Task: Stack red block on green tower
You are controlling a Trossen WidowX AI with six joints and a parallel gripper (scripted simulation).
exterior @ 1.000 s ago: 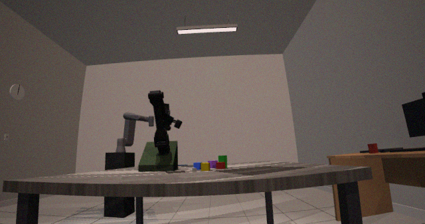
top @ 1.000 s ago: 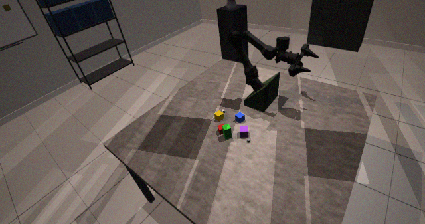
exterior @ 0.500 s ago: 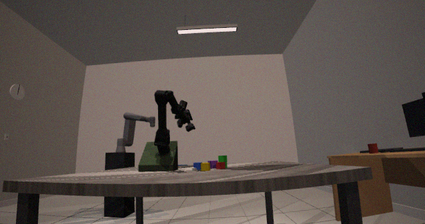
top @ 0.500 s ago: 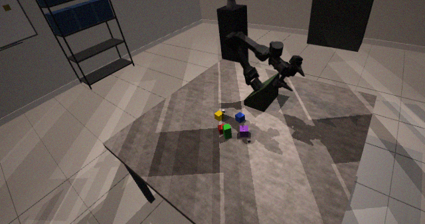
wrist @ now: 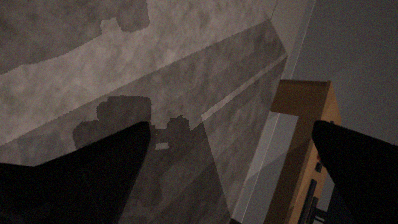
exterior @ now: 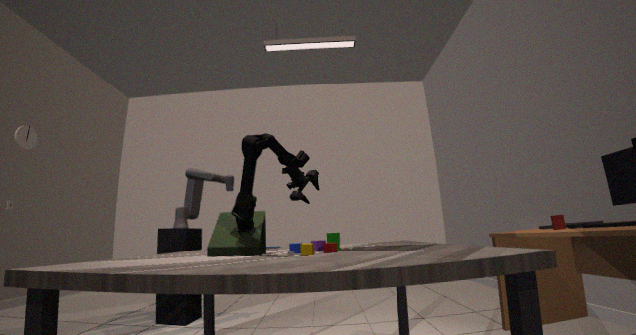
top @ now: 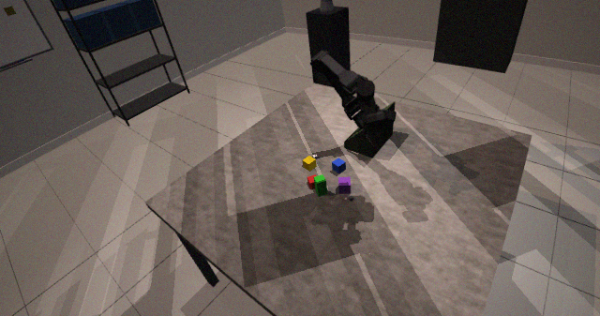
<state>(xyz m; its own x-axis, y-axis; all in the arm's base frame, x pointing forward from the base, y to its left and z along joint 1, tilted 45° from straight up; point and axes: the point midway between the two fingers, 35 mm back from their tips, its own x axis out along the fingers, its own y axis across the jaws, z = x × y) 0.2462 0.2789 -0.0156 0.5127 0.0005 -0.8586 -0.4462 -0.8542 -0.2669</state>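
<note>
Now: the red block 80 mm ahead of my gripper tip, 260 mm to the right of it and 240 mm below it. Round my gripper tip: blue block: 60 mm behind, 230 mm to the right, 240 mm below; purple block: 20 mm ahead, 140 mm to the right, 240 mm below; yellow block: 350 mm to the right, 240 mm below.
</note>
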